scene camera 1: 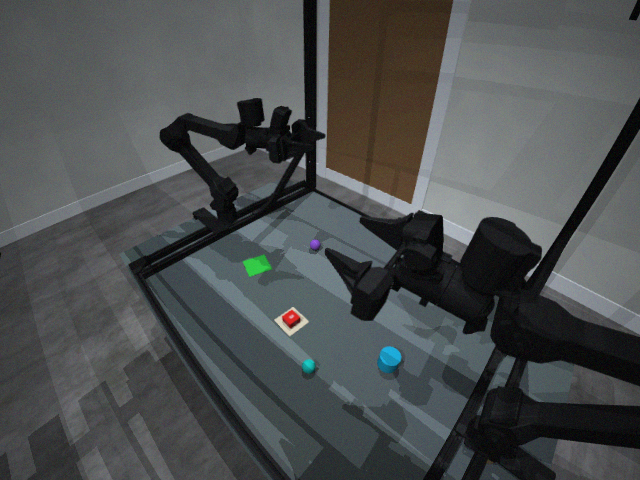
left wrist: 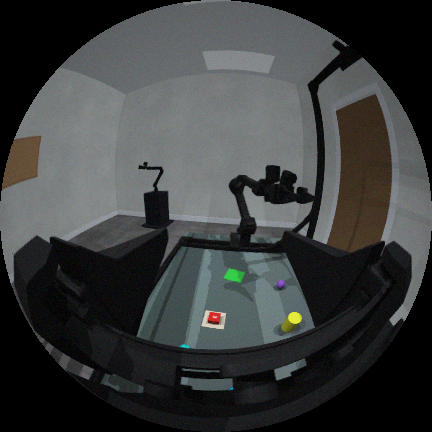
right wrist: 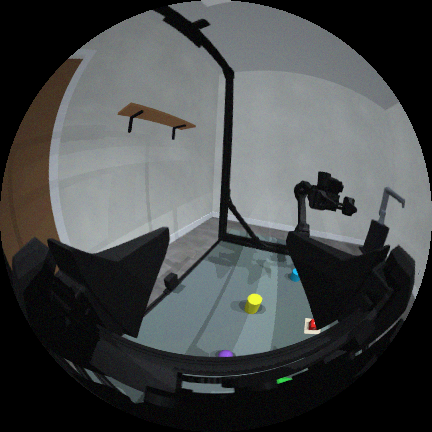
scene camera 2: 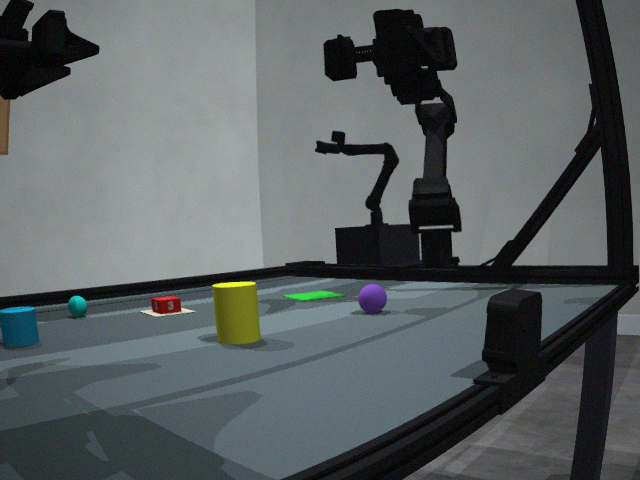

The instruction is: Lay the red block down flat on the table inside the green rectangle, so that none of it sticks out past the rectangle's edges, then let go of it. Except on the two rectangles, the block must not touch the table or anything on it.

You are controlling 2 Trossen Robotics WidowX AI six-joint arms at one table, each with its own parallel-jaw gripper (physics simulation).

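Frame: origin at the left arm's base, x ahead, y left, z up, level; centimetres.
Seen in the pictures: left gripper, fingertip midpoint: (scene camera 1: 344,233) (left wrist: 227,235) (right wrist: 346,207) (scene camera 2: 83,61); right gripper, fingertip midpoint: (scene camera 1: 319,141) (left wrist: 309,198) (right wrist: 230,235) (scene camera 2: 373,33); left arm's base at its link origin: (scene camera 1: 484,438); right arm's base at its link origin: (scene camera 1: 227,218) (left wrist: 243,242) (scene camera 2: 437,266).
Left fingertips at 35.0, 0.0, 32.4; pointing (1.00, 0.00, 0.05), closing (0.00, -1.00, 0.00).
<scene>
Offsets run from my left fingertips to a thing's top centre, as dx, dy, dz. "pt": to the spot under its first point.
The red block @[+13.0, -0.3, -32.4] (scene camera 1: 291,318) (scene camera 2: 165,304) (left wrist: 214,317) (right wrist: 313,325) lies flat on the cream rectangle (scene camera 1: 280,321) (scene camera 2: 183,311) (left wrist: 206,321) (right wrist: 308,329). The green rectangle @[pt +34.3, -8.6, -34.2] (scene camera 1: 256,265) (scene camera 2: 314,295) (left wrist: 234,275) (right wrist: 284,380) lies on the table with nothing on it. My left gripper (scene camera 1: 343,235) (scene camera 2: 84,59) is open and empty, raised high above the table. My right gripper (scene camera 1: 316,142) is open and empty, high above the table's far left end in scene camera 1. In the right wrist view a finger partly hides the block.
A purple ball @[+25.0, -25.6, -31.0] (scene camera 1: 315,244) (scene camera 2: 372,298) (left wrist: 281,284) is near the green rectangle. A teal ball @[+1.7, +7.0, -31.4] (scene camera 1: 308,366) (scene camera 2: 77,306) and a blue cylinder @[-11.7, -4.4, -30.7] (scene camera 1: 389,359) (scene camera 2: 19,326) stand near the red block. A yellow cylinder @[+6.7, -22.0, -28.8] (scene camera 2: 236,313) (left wrist: 291,321) (right wrist: 253,303) stands on the table.
</scene>
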